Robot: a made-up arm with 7 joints.
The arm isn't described. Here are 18 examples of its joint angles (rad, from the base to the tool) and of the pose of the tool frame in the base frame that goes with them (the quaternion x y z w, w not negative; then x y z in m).
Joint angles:
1: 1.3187 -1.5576 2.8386 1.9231 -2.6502 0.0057 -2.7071
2: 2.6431 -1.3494 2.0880 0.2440 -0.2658 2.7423 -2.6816
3: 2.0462 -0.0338 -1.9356 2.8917 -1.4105 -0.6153 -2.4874
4: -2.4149 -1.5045 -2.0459 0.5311 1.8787 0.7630 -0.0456
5: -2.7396 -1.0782 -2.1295 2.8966 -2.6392 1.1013 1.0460
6: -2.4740 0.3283 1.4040 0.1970 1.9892 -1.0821 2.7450
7: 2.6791 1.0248 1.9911 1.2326 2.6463 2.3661 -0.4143
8: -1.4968 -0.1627 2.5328 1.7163 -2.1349 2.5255 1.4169
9: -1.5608 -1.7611 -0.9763 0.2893 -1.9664 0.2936 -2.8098
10: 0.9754 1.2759 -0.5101 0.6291 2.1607 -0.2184 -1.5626
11: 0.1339 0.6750 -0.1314 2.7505 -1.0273 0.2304 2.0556
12: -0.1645 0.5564 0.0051 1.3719 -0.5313 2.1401 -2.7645
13: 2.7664 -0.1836 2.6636 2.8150 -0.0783 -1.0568 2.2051
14: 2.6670 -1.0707 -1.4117 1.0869 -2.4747 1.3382 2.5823
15: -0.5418 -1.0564 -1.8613 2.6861 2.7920 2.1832 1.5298
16: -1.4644 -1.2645 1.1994 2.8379 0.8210 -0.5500 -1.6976
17: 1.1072 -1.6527 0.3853 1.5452 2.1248 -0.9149 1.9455
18: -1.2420 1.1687 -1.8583 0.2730 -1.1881 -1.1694 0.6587
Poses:
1: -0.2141 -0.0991 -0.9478 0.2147 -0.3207 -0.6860 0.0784
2: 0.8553 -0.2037 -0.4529 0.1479 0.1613 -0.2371 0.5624
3: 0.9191 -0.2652 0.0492 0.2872 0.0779 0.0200 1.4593
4: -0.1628 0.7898 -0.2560 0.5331 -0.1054 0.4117 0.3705
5: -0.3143 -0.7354 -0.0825 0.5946 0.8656 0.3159 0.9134
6: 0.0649 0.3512 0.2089 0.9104 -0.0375 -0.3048 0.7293
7: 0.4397 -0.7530 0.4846 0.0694 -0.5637 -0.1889 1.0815
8: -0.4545 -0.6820 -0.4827 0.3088 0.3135 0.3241 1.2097
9: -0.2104 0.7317 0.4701 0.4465 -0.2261 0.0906 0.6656
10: -0.4619 0.0672 0.0364 0.8836 0.3646 0.0804 0.3425
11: 0.3565 -0.7523 -0.3086 0.4602 0.7216 0.0904 1.2156
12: 0.5617 0.3231 0.7407 0.1778 0.5240 -0.1880 0.6836
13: 0.5889 -0.7550 0.2831 0.0549 0.1803 -0.0651 1.4094
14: 0.3613 -0.5331 -0.2641 0.7180 0.6227 0.2771 0.7368
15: 0.5138 -0.6532 -0.0606 0.5528 -0.7066 0.4123 0.9999
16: 0.4486 0.7699 -0.2797 0.3575 -0.0811 0.8519 0.8801
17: -0.5401 -0.7930 0.2163 0.1808 -0.3181 -0.5579 0.9023
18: -0.3401 0.0950 -0.7626 0.5421 -0.1786 -0.3209 0.6472
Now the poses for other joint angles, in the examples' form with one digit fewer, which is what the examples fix.
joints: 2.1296 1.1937 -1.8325 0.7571 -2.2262 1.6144 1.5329
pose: 0.801 0.588 -0.101 0.042 0.243 0.354 0.930
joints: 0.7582 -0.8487 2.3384 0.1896 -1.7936 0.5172 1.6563
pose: 0.178 0.502 -0.836 0.132 -0.240 -0.001 0.476
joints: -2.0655 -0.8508 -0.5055 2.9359 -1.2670 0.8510 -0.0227
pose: 0.814 -0.148 0.371 0.423 0.229 0.635 1.231
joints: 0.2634 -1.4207 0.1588 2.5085 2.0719 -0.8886 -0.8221
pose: -0.764 0.566 0.178 0.254 -0.769 -0.294 0.891
